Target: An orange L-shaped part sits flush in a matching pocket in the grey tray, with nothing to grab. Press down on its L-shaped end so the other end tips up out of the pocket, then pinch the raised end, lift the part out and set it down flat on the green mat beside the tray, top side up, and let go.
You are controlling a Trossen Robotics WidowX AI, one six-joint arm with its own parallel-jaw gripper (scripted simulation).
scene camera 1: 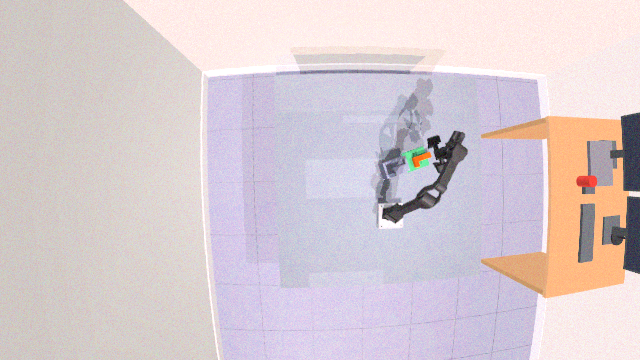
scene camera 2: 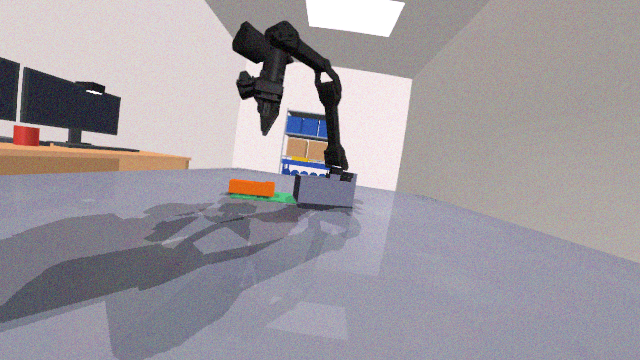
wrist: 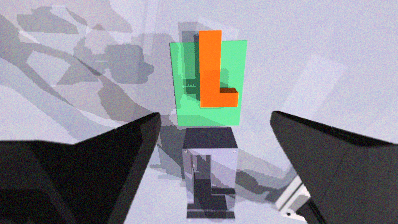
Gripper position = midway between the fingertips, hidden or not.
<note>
My gripper (scene camera 2: 263, 133) is open, with nothing in its grasp. Further things: an orange L-shaped part (wrist: 211, 95).
My gripper also shows in the wrist view (wrist: 215, 117).
</note>
